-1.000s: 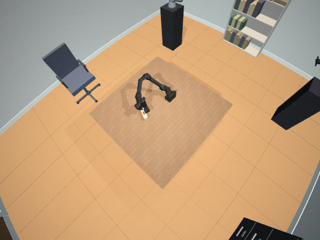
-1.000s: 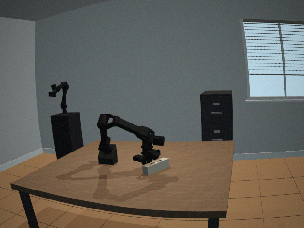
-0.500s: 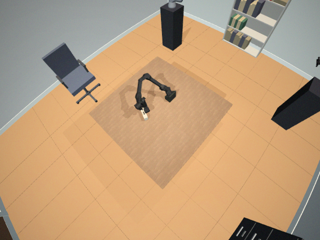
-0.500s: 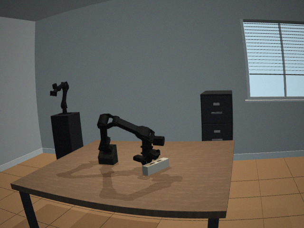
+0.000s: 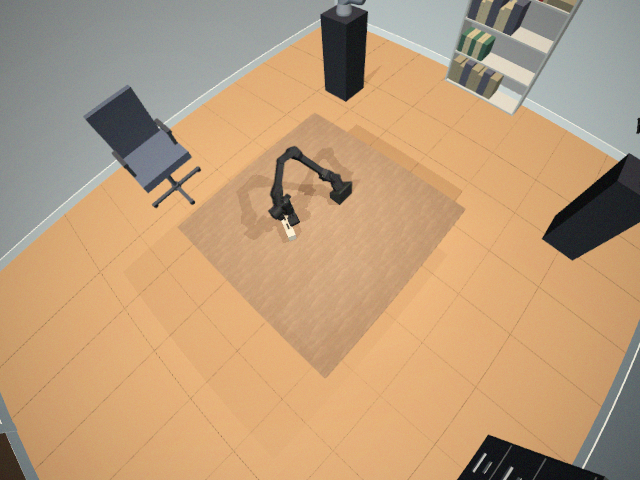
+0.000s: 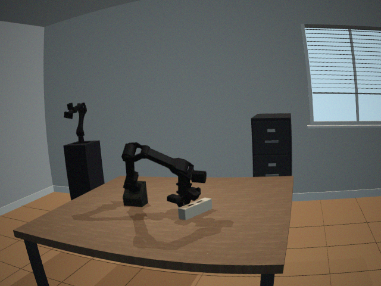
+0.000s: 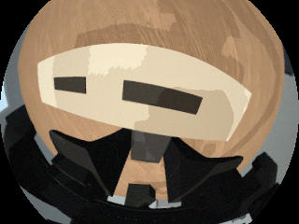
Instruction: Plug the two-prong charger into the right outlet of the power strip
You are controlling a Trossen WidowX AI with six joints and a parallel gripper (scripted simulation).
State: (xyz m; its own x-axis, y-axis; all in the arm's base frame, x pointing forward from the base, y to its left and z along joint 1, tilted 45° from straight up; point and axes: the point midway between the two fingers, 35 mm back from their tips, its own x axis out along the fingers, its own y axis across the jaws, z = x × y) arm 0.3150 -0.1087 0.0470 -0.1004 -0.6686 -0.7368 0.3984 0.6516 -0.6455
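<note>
My gripper tip is now 2 cm short of the dark charger, 1 cm to the left of it and 1 cm below it.
</note>
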